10 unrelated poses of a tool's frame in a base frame.
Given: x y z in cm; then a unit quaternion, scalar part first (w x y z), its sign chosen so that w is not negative.
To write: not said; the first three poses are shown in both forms.
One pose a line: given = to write
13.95 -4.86 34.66 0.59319 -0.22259 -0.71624 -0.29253 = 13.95 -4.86 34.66 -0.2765 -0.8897 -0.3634 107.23
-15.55 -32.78 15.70 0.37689 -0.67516 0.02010 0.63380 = -15.55 -32.78 15.70 -0.7289 0.0217 0.6843 135.72
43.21 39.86 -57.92 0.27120 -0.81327 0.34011 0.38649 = 43.21 39.86 -57.92 -0.8449 0.3534 0.4015 148.53
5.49 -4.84 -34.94 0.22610 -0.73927 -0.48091 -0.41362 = 5.49 -4.84 -34.94 -0.7589 -0.4937 -0.4246 153.86
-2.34 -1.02 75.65 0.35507 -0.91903 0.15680 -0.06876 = -2.34 -1.02 75.65 -0.9831 0.1677 -0.0736 138.40
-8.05 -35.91 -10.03 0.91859 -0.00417 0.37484 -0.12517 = -8.05 -35.91 -10.03 -0.0106 0.9485 -0.3167 46.56
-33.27 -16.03 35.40 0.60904 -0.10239 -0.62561 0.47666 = -33.27 -16.03 35.40 -0.1291 -0.7888 0.6010 104.96
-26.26 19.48 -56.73 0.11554 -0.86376 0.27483 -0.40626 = -26.26 19.48 -56.73 -0.8696 0.2767 -0.4090 166.73
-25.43 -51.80 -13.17 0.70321 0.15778 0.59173 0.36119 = -25.43 -51.80 -13.17 0.2219 0.8323 0.5080 90.63
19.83 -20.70 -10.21 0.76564 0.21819 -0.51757 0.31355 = 19.83 -20.70 -10.21 0.3392 -0.8046 0.4874 80.07
